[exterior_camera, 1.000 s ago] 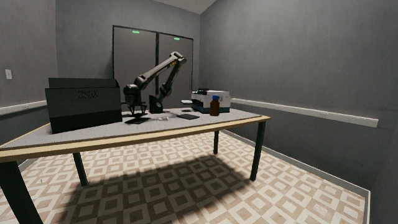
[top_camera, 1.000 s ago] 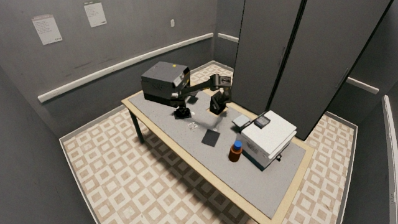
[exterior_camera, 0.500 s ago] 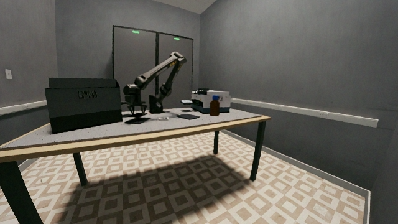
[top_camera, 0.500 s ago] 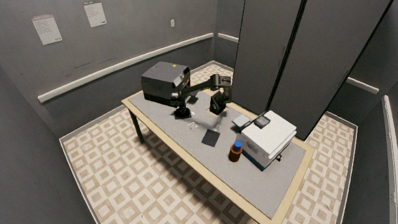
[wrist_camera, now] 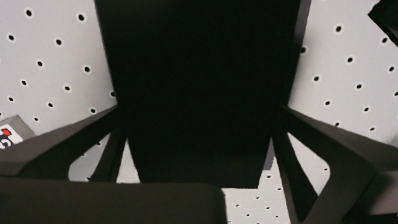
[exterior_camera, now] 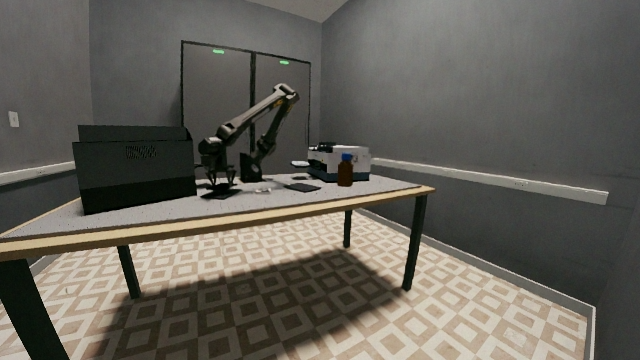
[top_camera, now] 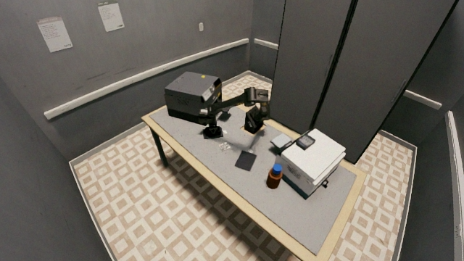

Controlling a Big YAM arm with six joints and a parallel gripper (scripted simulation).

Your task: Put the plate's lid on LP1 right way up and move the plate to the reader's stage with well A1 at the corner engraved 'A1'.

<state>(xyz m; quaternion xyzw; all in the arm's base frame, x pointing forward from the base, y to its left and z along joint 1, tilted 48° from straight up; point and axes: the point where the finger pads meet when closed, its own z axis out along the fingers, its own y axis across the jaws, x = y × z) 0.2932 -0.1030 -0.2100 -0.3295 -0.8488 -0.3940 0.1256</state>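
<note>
Now: the dark lid right at my hand. The rest, counted from my hand: LP1 label: 8 cm behind, 7 cm to the left, 4 cm below; dark flat pad: 6 cm ahead, 39 cm to the left, 4 cm below; white multi-well plate: 20 cm behind, 52 cm to the left, 6 cm above.
</note>
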